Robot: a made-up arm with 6 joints. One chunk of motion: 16 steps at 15 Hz.
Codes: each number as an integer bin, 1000 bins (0 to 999) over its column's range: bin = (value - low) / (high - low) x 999, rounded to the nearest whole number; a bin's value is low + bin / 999 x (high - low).
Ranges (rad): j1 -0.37..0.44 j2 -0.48..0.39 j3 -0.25..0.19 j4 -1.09..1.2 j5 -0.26..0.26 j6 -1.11..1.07
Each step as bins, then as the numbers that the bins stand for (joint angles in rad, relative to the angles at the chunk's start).
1 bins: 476 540 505 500 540 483
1 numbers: 0.0159 -0.0097 -0.0276 0.0561 0.0211 -0.0560
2 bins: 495 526 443 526 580 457
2 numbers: 0.0314 -0.0219 -0.0549 0.1157 0.0419 -0.1127
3 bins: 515 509 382 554 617 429
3 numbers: 0.0476 -0.0367 -0.0818 0.1799 0.0612 -0.1738
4 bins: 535 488 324 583 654 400
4 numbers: 0.0638 -0.0550 -0.1073 0.2464 0.0804 -0.2371
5 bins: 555 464 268 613 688 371
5 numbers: 0.0800 -0.0759 -0.1320 0.3152 0.0981 -0.3004
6 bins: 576 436 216 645 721 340
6 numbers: 0.0970 -0.1003 -0.1549 0.3885 0.1153 -0.3681
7 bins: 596 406 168 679 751 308
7 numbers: 0.1132 -0.1264 -0.1760 0.4665 0.1309 -0.4379
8 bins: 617 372 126 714 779 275
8 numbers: 0.1303 -0.1560 -0.1945 0.5467 0.1455 -0.5099
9 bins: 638 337 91 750 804 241
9 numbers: 0.1473 -0.1865 -0.2099 0.6292 0.1585 -0.5841
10 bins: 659 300 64 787 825 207
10 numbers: 0.1643 -0.2187 -0.2218 0.7140 0.1694 -0.6583
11 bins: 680 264 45 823 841 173
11 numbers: 0.1814 -0.2501 -0.2302 0.7966 0.1778 -0.7325
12 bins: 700 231 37 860 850 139
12 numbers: 0.1976 -0.2788 -0.2337 0.8814 0.1824 -0.8067
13 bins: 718 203 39 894 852 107
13 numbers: 0.2122 -0.3032 -0.2328 0.9593 0.1835 -0.8765
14 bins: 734 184 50 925 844 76
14 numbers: 0.2251 -0.3198 -0.2280 1.0304 0.1793 -0.9442
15 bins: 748 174 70 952 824 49
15 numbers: 0.2365 -0.3285 -0.2192 1.0923 0.1689 -1.0031
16 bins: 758 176 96 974 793 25
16 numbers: 0.2446 -0.3267 -0.2077 1.1427 0.1528 -1.0554
